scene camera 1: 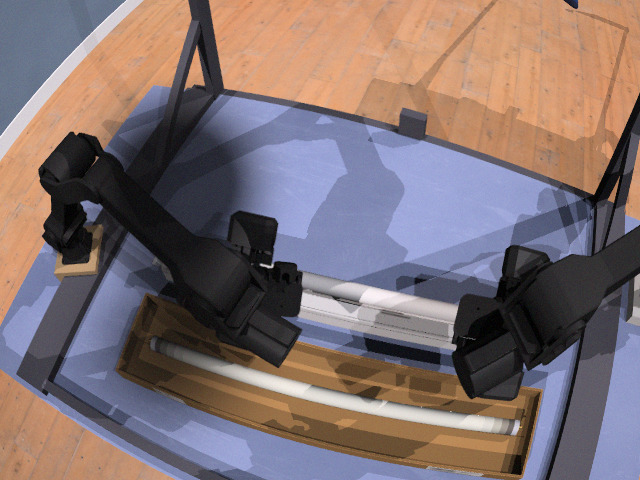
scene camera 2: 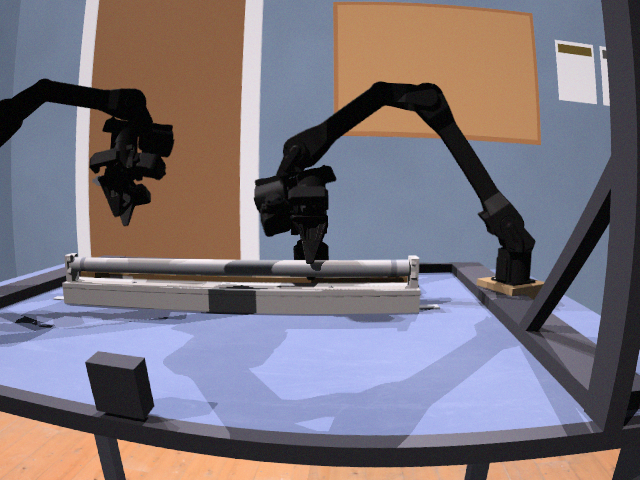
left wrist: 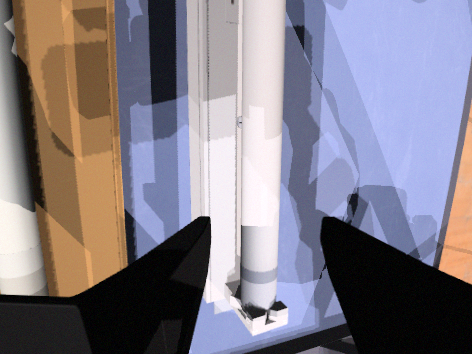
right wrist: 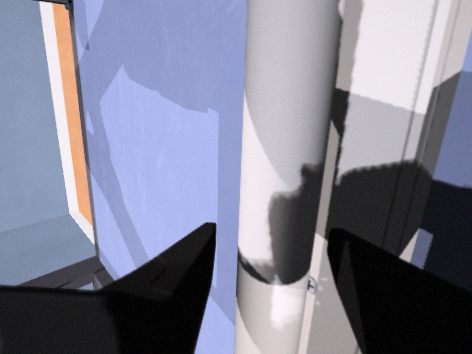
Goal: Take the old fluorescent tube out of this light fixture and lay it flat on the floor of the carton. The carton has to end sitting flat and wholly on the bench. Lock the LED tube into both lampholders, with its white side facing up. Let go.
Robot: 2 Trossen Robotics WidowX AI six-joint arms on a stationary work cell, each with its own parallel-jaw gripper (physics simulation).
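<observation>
The LED tube [scene camera 1: 392, 299] [scene camera 2: 170, 265] [left wrist: 262, 150] [right wrist: 285, 100] lies along the light fixture [scene camera 2: 155, 301] [left wrist: 220, 175], its ends at the lampholders [scene camera 2: 413, 271] [left wrist: 272, 324], pale side up. Whether it is locked cannot be told. The old tube [scene camera 1: 330, 395] [left wrist: 12, 175], with greyish end bands, lies lengthwise on the floor of the carton [scene camera 1: 465, 449] [left wrist: 95, 200], which looks flat on the bench. My left gripper [scene camera 2: 121, 219] [left wrist: 265, 227] is open and empty, well above the fixture's left end in scene camera 2. My right gripper [scene camera 2: 310, 262] [right wrist: 272, 236] is open, low, fingers either side of the LED tube without gripping.
The carton lies alongside the fixture. A dark block [scene camera 1: 412, 123] [scene camera 2: 119, 384] stands at the bench edge on the fixture's other side. Dark frame posts [scene camera 1: 206, 46] [scene camera 2: 620, 232] rise at the bench sides. Both arms reach in over the fixture and carton.
</observation>
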